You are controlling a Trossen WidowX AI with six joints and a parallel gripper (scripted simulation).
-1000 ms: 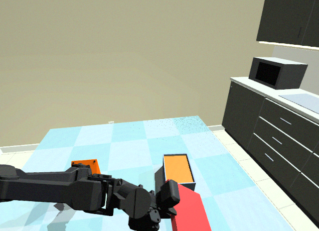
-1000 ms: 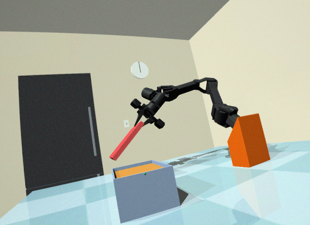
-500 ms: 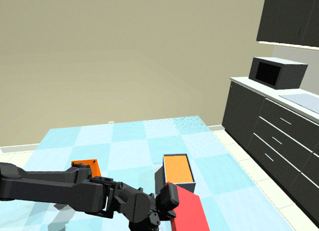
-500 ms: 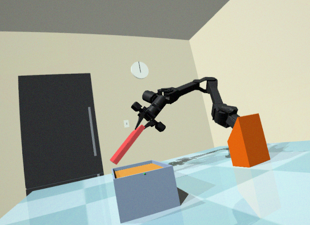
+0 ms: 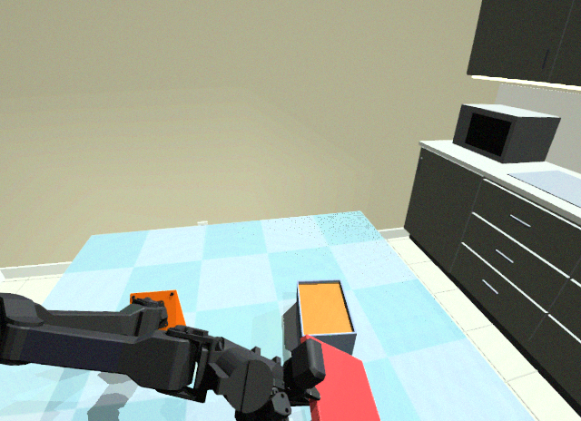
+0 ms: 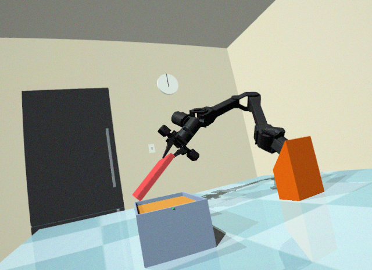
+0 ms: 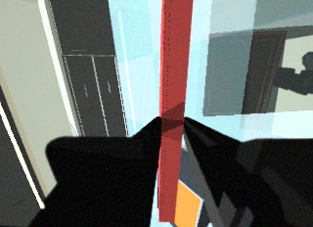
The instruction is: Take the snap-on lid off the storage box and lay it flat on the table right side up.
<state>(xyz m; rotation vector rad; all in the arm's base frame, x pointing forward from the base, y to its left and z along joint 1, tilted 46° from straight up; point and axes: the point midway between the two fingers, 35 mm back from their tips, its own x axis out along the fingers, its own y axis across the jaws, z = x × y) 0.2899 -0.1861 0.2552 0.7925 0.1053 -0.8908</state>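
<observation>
The red lid lies 6 cm ahead of my gripper tip, 1 cm to the right of it and 5 cm below it. From my gripper tip the other things lie so: storage box: 14 cm ahead, 28 cm to the left, 15 cm below.
</observation>
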